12 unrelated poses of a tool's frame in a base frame.
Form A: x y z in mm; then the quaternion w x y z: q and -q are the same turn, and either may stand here.
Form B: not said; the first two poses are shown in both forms.
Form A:
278 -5 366 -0.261 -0.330 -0.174 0.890
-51 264 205 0.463 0.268 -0.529 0.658
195 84 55 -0.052 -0.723 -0.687 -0.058
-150 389 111 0.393 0.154 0.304 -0.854
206 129 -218 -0.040 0.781 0.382 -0.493
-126 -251 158 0.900 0.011 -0.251 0.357
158 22 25 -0.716 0.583 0.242 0.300
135 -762 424 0.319 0.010 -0.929 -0.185
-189 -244 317 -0.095 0.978 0.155 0.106
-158 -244 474 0.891 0.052 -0.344 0.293
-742 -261 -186 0.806 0.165 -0.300 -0.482
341 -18 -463 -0.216 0.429 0.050 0.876
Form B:
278 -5 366 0.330 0.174 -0.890 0.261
-51 264 205 0.268 -0.529 0.658 0.463
195 84 55 0.723 0.687 0.058 0.052
-150 389 111 0.154 0.304 -0.854 0.393
206 129 -218 -0.781 -0.382 0.493 0.040
-126 -251 158 0.011 -0.251 0.357 0.900
158 22 25 -0.583 -0.242 -0.300 0.716
135 -762 424 0.010 -0.929 -0.185 0.319
-189 -244 317 -0.978 -0.155 -0.106 0.095
-158 -244 474 0.052 -0.344 0.293 0.891
-742 -261 -186 0.165 -0.300 -0.482 0.806
341 -18 -463 -0.429 -0.050 -0.876 0.216

